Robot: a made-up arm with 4 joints. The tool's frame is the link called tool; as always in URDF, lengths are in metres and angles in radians.
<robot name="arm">
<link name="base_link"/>
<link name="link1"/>
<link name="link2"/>
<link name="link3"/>
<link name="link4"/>
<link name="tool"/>
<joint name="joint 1" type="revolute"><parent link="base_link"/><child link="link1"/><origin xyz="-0.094 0.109 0.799" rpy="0 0 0"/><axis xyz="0 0 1"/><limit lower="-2.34" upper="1.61" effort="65" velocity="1"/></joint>
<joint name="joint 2" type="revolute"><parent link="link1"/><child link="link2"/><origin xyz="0.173 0.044 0.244" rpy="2.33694 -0.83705 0.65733"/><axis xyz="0 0 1"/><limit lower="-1.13" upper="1.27" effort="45" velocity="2.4"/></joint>
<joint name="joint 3" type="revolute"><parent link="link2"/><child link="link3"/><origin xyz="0.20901 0.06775 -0.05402" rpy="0.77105 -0.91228 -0.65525"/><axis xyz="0 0 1"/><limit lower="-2.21" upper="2.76" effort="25" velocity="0.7"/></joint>
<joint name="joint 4" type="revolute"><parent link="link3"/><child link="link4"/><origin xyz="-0.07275 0.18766 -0.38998" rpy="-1.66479 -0.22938 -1.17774"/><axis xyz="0 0 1"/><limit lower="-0.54" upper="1.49" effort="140" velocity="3.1"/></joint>
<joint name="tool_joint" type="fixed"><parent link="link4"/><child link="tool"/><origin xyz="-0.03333 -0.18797 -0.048" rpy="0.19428 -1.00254 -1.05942"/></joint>
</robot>
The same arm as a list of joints. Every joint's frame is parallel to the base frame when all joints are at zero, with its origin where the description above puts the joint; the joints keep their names.
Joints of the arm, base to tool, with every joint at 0 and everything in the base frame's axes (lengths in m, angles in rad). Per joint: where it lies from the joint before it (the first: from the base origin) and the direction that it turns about. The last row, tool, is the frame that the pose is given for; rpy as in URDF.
joint 1: xyz -0.0940 0.1090 0.7990 axis 0 0 1
joint 2: xyz 0.1730 0.0440 0.2440 axis 0.847924 -0.255807 -0.464313
joint 3: xyz 0.0650 0.0400 0.2130 axis -0.091401 -0.288805 -0.953015
joint 4: xyz 0.0360 -0.0800 0.4300 axis 1 0 0
tool: xyz -0.0480 -0.1230 -0.1460 rpy 0.1786 0.5682 -0.0085
Joint limits (rad, base to tool): -2.3400..1.6100 -1.1300..1.2700 -2.2100..2.7600 -0.5400..1.4900

